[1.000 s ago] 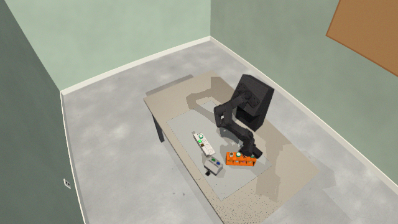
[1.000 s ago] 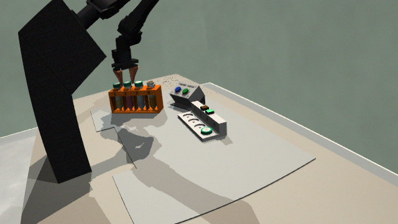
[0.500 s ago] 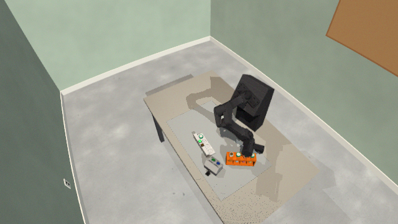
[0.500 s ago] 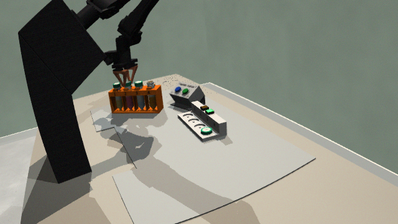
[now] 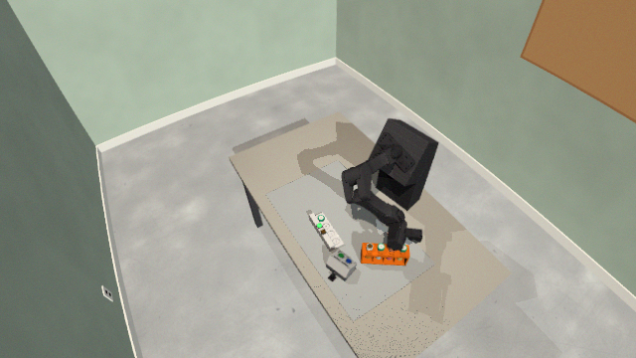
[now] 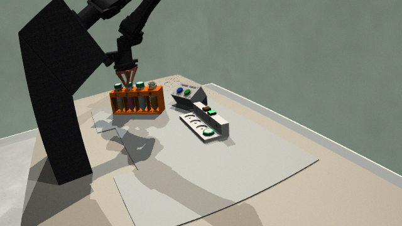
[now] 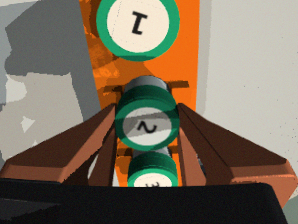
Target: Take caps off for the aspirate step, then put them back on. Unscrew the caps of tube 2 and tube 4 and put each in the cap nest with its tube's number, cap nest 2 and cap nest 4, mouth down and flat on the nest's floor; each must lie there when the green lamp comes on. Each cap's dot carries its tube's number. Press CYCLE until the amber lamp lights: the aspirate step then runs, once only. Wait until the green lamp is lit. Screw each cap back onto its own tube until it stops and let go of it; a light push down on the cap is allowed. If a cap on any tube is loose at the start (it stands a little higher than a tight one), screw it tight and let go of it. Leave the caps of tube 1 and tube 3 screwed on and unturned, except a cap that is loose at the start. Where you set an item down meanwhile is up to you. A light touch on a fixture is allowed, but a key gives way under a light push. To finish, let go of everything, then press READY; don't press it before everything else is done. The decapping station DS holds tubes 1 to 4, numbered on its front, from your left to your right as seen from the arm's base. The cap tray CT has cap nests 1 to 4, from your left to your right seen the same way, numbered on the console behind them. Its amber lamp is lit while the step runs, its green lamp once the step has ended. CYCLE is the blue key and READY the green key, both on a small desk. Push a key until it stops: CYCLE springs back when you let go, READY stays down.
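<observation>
The cap 1 is 50 mm behind my hand and 20 mm to the left of it. The rest, counted from my hand: green ready key: 230 mm ahead, 60 mm to the right, 50 mm below; then blue cycle key: 200 mm ahead, 50 mm below, 20 mm to the right.
</observation>
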